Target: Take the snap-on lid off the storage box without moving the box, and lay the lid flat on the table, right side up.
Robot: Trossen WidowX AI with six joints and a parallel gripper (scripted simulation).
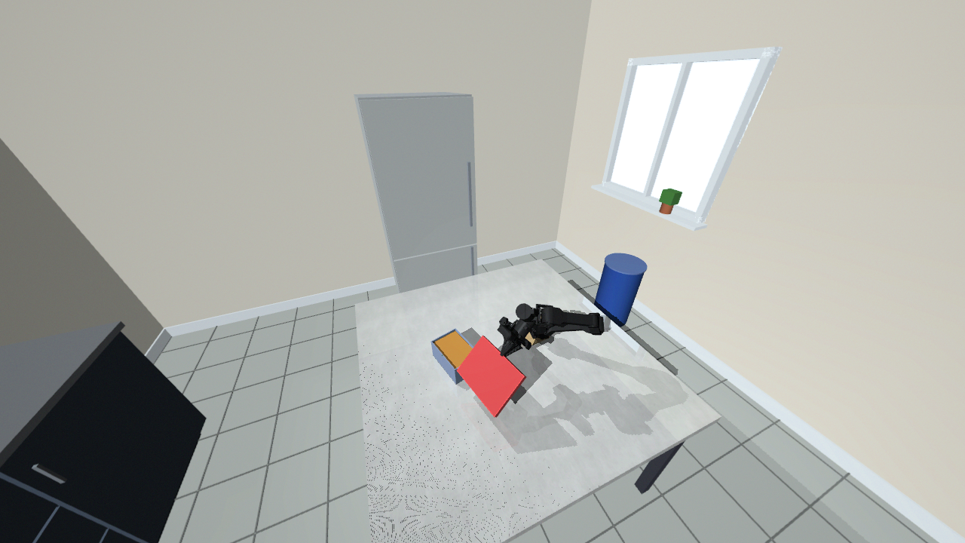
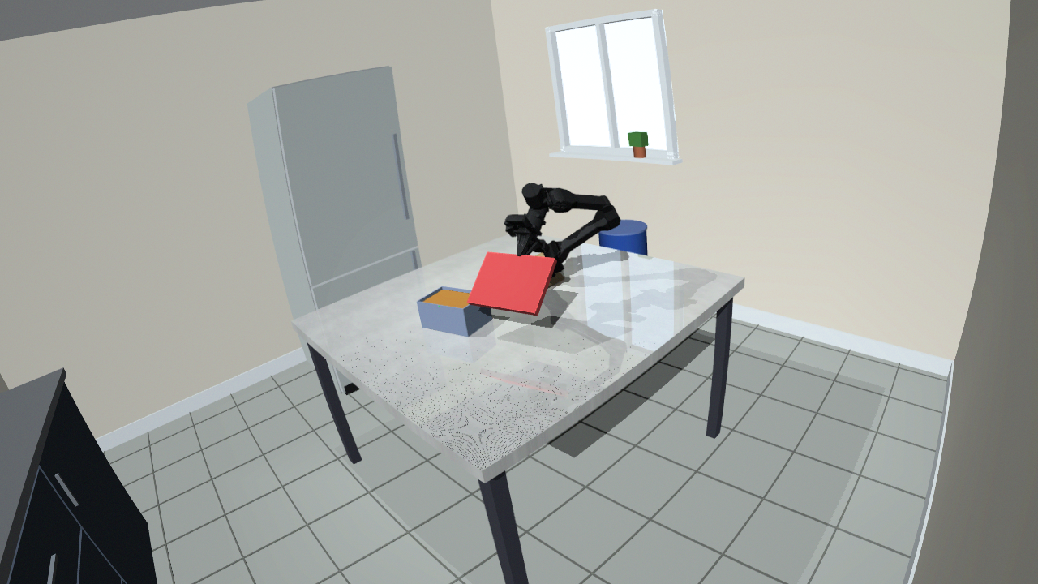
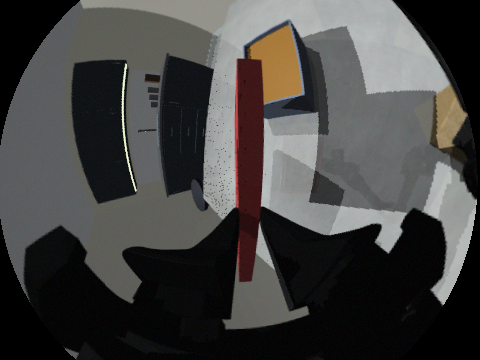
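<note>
The red lid lies 6 cm ahead of my gripper tip, 5 cm below it and 1 cm to the left of it. From my gripper tip the other things lie so: blue-grey storage box 24 cm to the right, 18 cm below, 10 cm ahead.
</note>
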